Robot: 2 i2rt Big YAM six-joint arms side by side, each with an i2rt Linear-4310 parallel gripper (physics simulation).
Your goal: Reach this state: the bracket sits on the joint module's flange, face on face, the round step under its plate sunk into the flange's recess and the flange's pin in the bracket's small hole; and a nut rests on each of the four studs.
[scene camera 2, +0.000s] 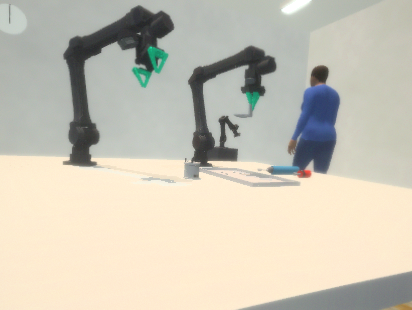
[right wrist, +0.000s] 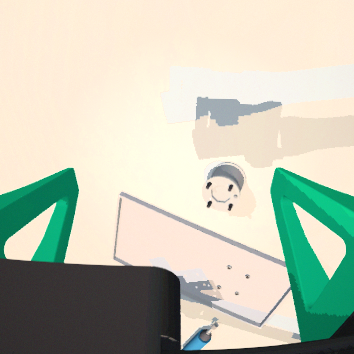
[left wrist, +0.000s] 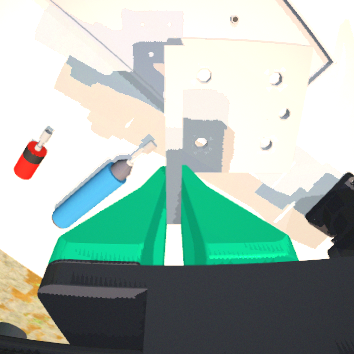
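The pale L-shaped bracket hangs in the air from my left gripper, which is shut on its upright leg; its plate shows several holes. The joint module, a short grey cylinder, stands upright on the table; dark studs stick up from its flange, with no nuts on them. Several small nuts lie apart on the tray. My right gripper is open and empty, high above the table.
A blue-handled tool and a red-handled tool lie beside the tray. A person in blue and a small dark arm are in the background. A black part shows at the left wrist view's right edge.
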